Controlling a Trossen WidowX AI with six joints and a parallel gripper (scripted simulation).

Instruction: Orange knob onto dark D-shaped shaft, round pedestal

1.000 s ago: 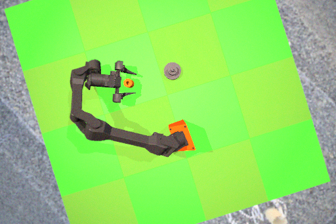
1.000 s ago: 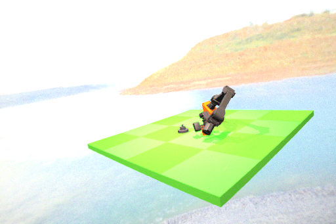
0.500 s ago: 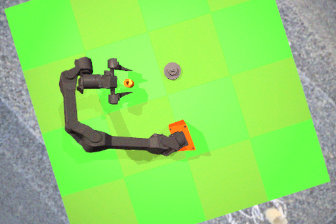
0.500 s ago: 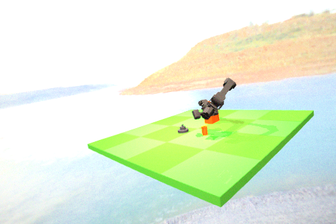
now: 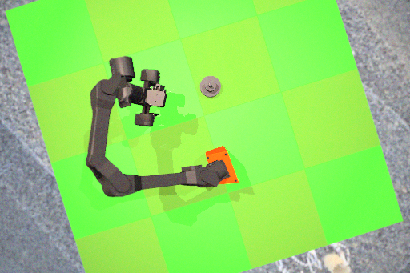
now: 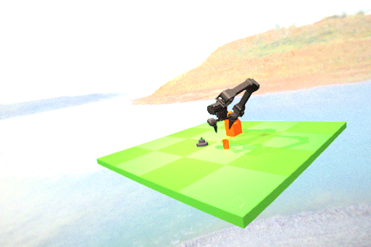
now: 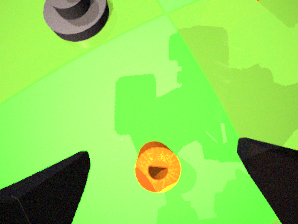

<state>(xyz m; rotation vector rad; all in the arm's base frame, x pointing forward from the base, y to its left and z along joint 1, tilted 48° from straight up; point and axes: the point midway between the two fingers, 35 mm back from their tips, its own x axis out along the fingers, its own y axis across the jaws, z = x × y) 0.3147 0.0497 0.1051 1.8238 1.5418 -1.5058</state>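
Now: gripper tip 80 mm above the orange knob, 20 mm to the right of it and 10 mm short of it. Also, from my gripper tip: round grey pedestal: 190 mm to the right, 80 mm below, 10 mm behind.
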